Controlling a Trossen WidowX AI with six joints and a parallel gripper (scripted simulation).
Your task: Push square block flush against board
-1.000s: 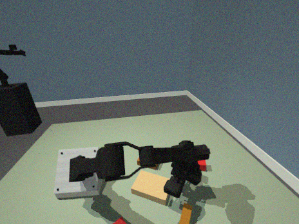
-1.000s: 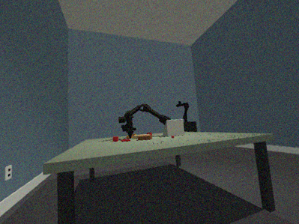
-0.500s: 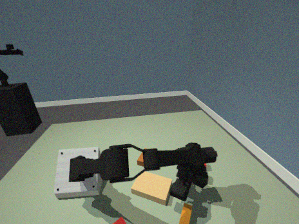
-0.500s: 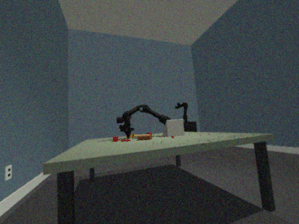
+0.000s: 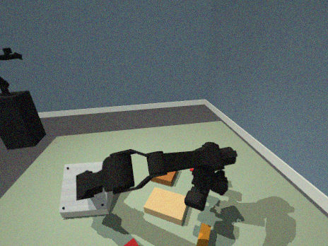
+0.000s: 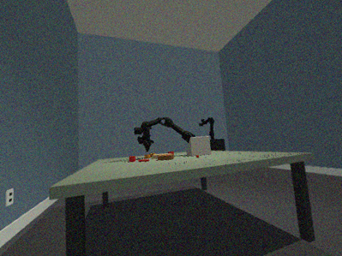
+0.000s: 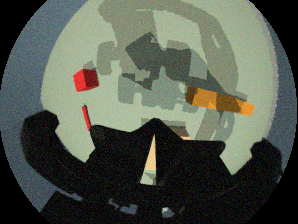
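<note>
Right now the tan block is 120 mm behind my gripper tip, 50 mm to the left of it and 40 mm below it. Also, from my gripper tip: thin red strip: 80 mm ahead, 200 mm to the left, 50 mm below; orange board: 70 mm behind, 160 mm to the right, 40 mm below.
</note>
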